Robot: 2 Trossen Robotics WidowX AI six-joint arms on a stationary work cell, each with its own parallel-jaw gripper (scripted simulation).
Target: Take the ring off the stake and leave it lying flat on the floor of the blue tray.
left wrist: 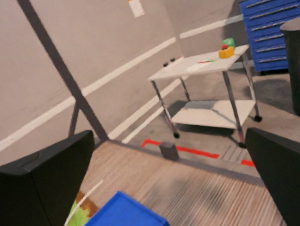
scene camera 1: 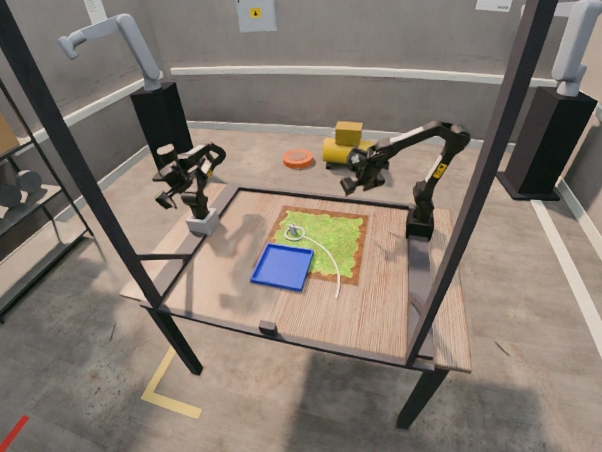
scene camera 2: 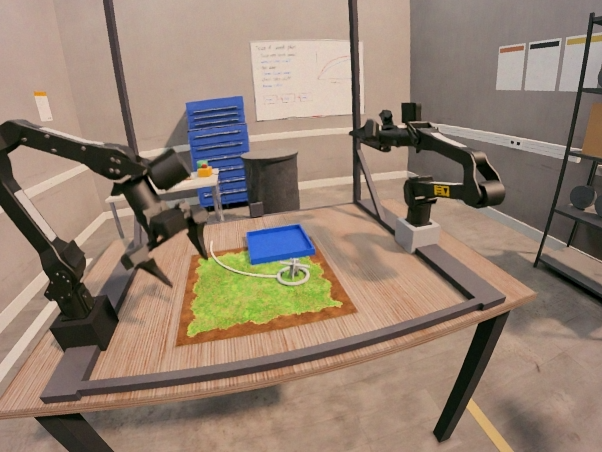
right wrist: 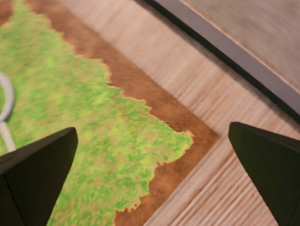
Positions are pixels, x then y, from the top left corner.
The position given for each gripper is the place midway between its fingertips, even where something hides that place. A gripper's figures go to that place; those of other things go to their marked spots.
The left gripper (scene camera 1: 187, 200) is 105 cm from the lens. The right gripper (scene camera 1: 354, 192): 128 cm from the lens. A blue tray (scene camera 1: 280, 266): 117 cm from the lens.
